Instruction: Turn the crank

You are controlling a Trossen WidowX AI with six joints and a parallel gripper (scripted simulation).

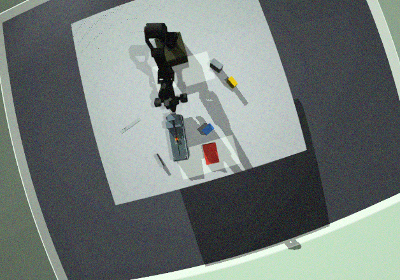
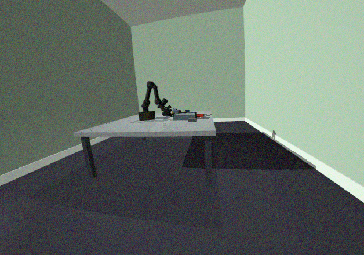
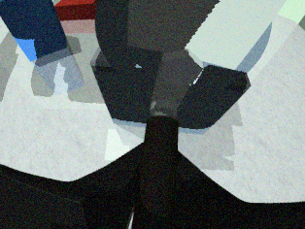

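My gripper tip is now 3 cm below the crank handle and 2 cm past it. From my gripper tip the other things lie so: red pointer 16 cm ahead, 5 cm above, 4 cm to the right; then blue block 18 cm ahead, 14 cm to the left, 1 cm above; then pale strip 29 cm to the right, 3 cm below, 3 cm behind.
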